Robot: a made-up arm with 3 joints.
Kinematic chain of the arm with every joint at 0, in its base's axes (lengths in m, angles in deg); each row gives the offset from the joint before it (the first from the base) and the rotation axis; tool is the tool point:
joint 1: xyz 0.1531 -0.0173 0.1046 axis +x
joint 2: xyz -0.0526 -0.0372 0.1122 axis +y
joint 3: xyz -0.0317 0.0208 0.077 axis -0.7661 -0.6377 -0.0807
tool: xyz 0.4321 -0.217 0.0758
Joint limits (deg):
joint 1: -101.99..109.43
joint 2: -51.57..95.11
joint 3: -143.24..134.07
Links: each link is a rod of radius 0.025 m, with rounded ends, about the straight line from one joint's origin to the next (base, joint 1, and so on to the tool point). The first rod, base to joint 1, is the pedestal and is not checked.
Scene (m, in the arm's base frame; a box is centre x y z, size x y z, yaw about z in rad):
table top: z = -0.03
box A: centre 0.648 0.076 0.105 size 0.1 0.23 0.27 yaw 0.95
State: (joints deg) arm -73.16 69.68 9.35
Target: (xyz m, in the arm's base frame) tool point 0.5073 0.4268 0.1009
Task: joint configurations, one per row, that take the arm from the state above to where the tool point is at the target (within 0.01 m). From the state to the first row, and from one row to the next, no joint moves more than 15 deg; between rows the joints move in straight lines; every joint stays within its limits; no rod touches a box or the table.
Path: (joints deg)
1: -59.92 61.32 16.23
2: -46.69 52.97 23.11
3: -33.45 44.61 29.99
4: -20.21 36.26 36.86
5: -6.98 27.90 43.74
6: 6.26 19.55 50.62
7: -5.19 29.24 63.71
8: -16.65 38.94 76.80
9: -28.10 48.63 89.90
10: -39.56 58.32 102.99
11: -51.01 68.02 116.08

